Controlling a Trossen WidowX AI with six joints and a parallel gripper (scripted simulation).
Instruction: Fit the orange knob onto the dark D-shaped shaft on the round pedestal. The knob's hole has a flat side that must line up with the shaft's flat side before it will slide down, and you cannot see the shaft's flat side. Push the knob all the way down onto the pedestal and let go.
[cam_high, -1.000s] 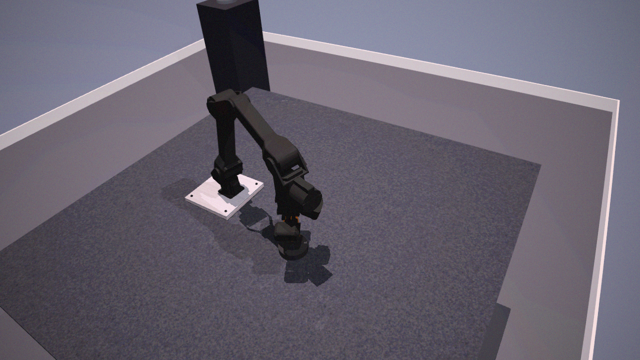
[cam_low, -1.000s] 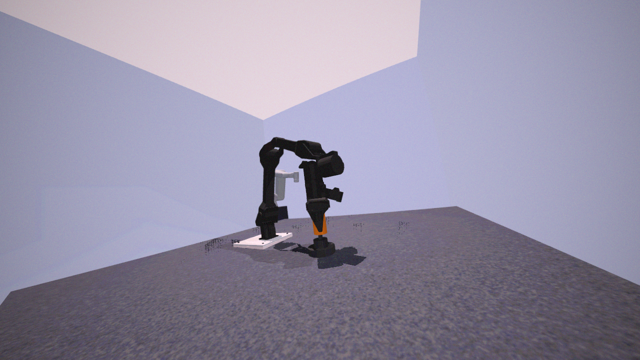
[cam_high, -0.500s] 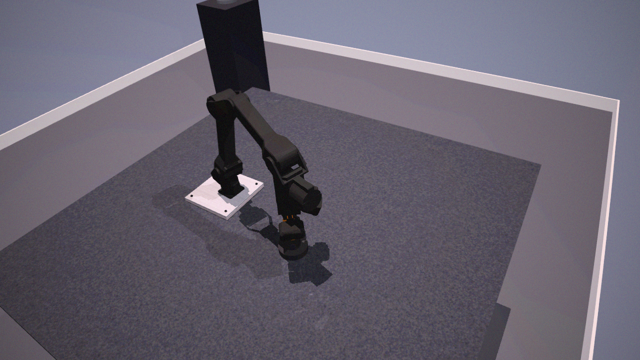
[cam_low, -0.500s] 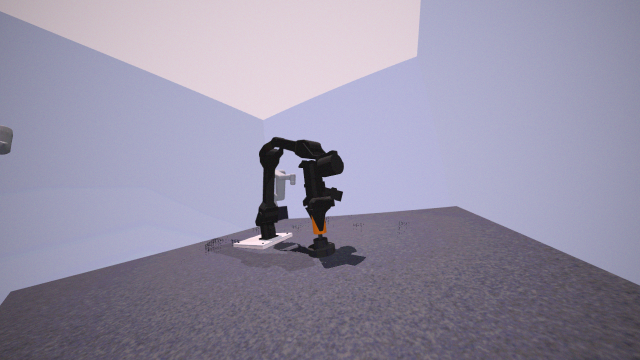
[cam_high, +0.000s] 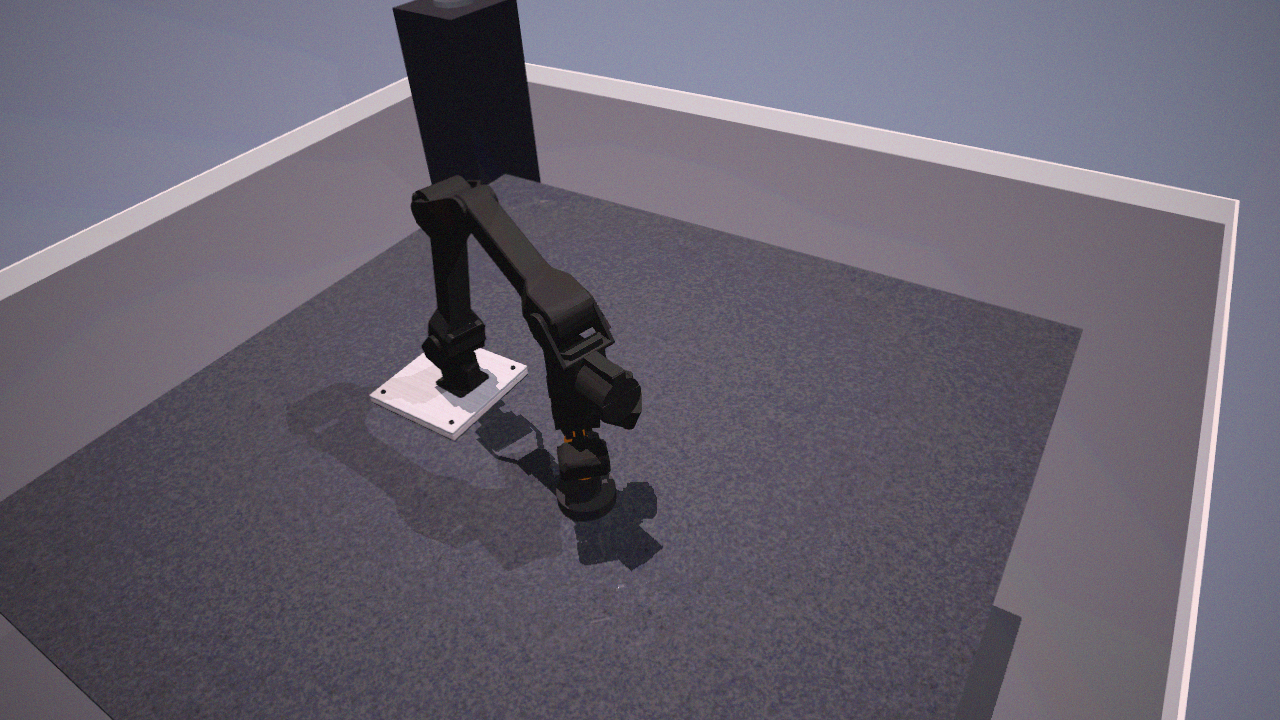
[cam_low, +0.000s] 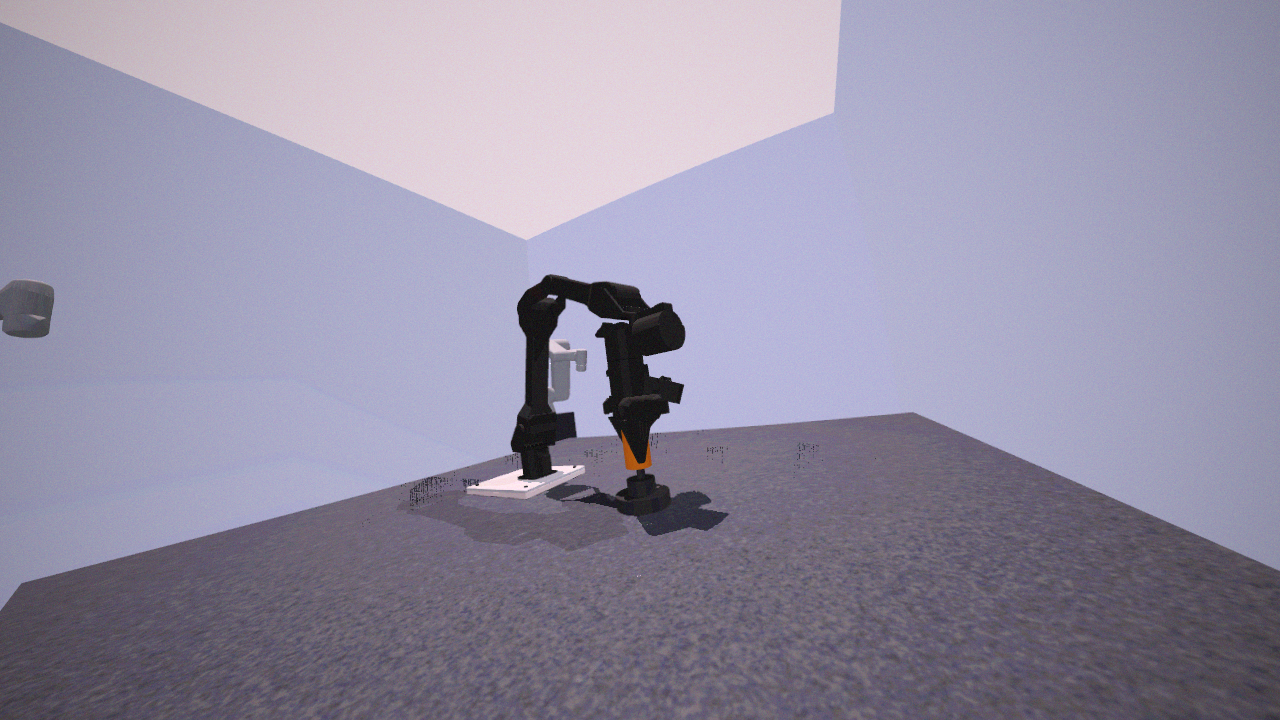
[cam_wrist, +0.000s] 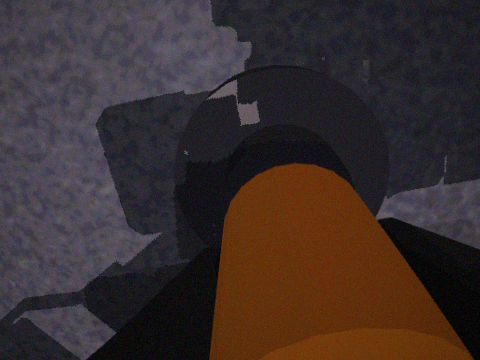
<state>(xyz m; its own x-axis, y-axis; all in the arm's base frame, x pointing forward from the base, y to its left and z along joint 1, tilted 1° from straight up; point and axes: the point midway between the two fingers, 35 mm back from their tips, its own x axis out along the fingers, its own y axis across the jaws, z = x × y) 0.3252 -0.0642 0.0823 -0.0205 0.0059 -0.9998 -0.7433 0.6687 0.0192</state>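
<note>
Now: the orange knob 20 mm above my gripper tip. Round my gripper tip: dark round pedestal: 40 mm below.
</note>
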